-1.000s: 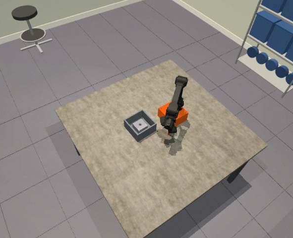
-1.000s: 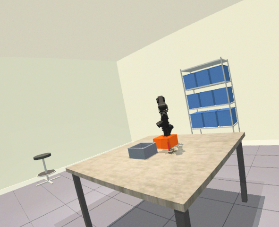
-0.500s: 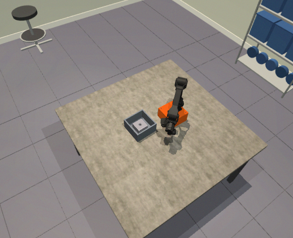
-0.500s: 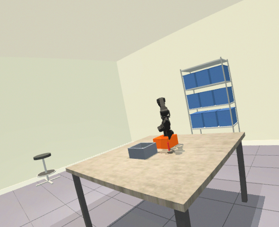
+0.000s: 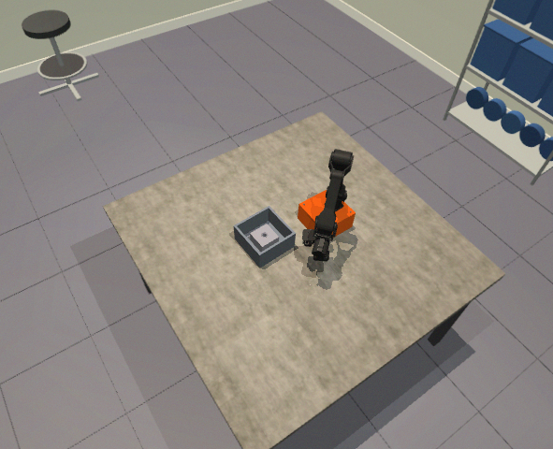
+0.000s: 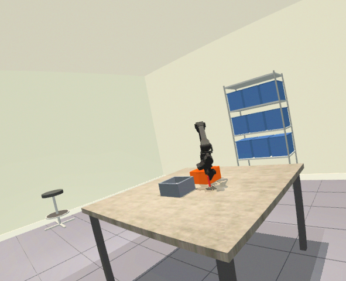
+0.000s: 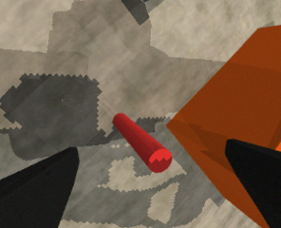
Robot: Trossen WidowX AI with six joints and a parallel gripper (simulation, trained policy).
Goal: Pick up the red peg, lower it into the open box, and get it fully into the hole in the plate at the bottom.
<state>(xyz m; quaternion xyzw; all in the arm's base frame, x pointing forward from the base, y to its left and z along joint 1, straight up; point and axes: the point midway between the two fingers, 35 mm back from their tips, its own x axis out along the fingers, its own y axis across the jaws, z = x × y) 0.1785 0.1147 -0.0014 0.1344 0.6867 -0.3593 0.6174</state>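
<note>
Now: gripper tip 3 cm above the red peg. The rest, counted from my gripper tip: grey box (18 cm to the right, 16 cm ahead, 4 cm below); then pale plate (18 cm to the right, 16 cm ahead, 2 cm below).
</note>
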